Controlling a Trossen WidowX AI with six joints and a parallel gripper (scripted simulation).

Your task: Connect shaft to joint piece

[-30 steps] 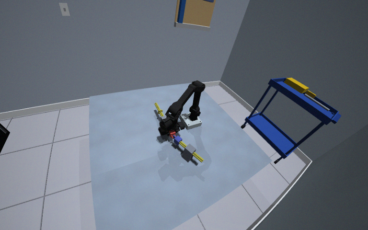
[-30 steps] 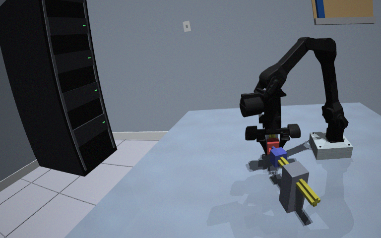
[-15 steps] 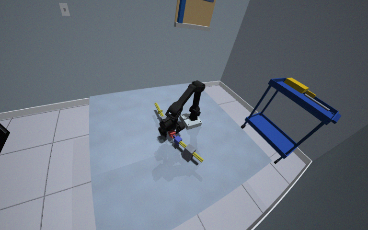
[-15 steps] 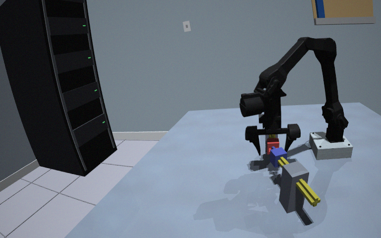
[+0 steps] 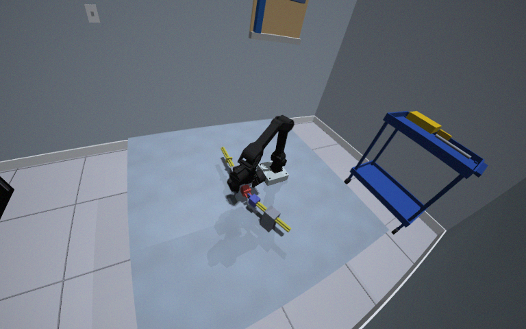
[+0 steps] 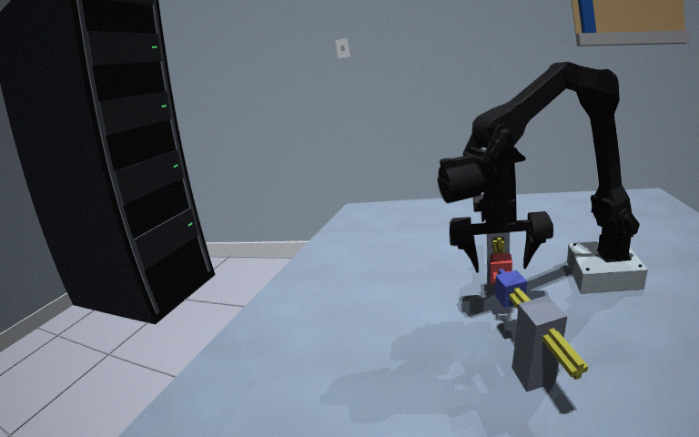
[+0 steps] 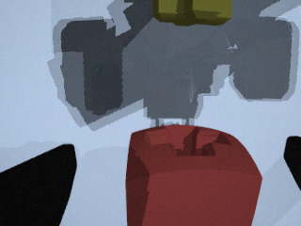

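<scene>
My gripper tip is now 2 cm to the right of the joint piece and 1 cm below it.
</scene>
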